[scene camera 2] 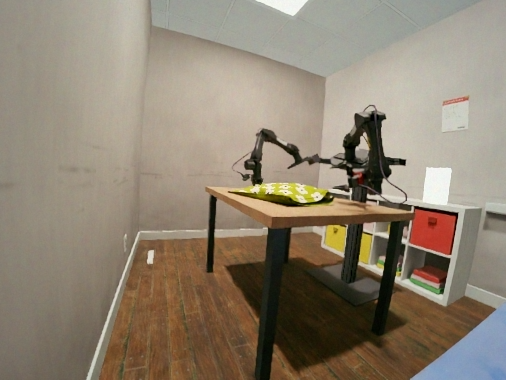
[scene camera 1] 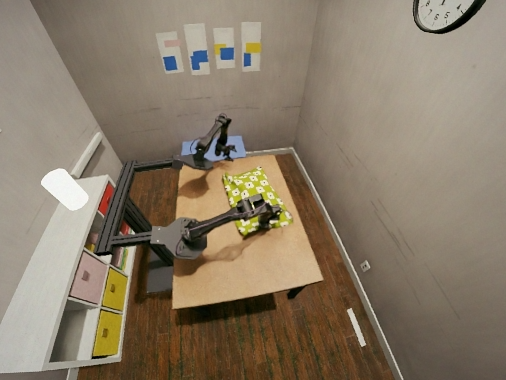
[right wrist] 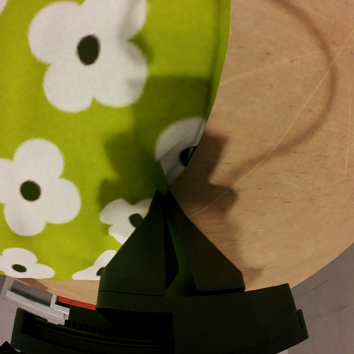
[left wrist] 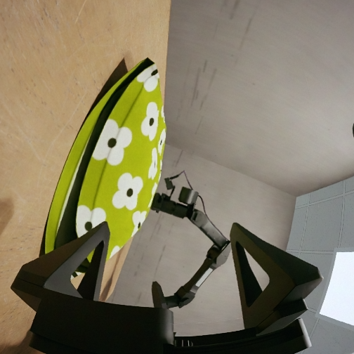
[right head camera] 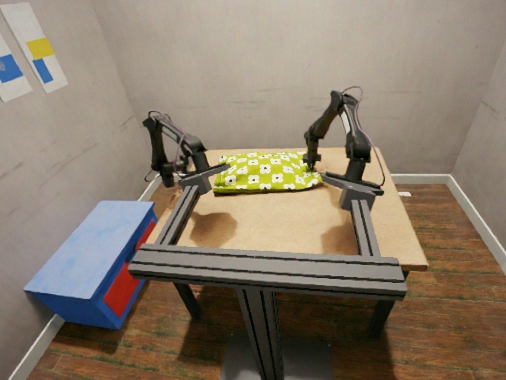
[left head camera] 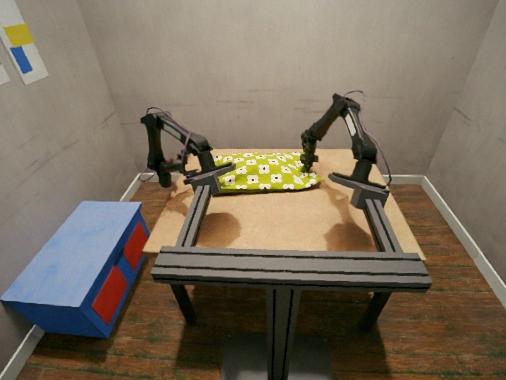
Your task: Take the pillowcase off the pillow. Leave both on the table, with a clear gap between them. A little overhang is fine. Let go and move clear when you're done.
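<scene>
The green pillowcase with white flowers (left head camera: 260, 172) (right head camera: 265, 175) (scene camera 1: 252, 187) (scene camera 2: 285, 194) (left wrist: 102, 175) (right wrist: 75, 125) lies at the back middle of the table, bulging over the pillow, which is mostly hidden. In the left wrist view its near end shows a dark open slit with a thin pale strip inside. My right gripper (left head camera: 306, 171) (right head camera: 312, 168) (right wrist: 161, 196) is shut on the pillowcase, pinching a fold at its right end close to the table; the edge bends in towards the fingertips. My left gripper (scene camera 1: 233, 153) (left wrist: 169, 229) is open and empty, apart from the slit end.
The wooden table (left head camera: 280, 220) (scene camera 1: 250, 270) stands in front of the dark frame beam (left head camera: 290, 267) that carries both arms. A blue cabinet (left head camera: 80, 250) stands at the left in the left head view. White shelves (scene camera 1: 30, 295) stand behind the frame in scene camera 1.
</scene>
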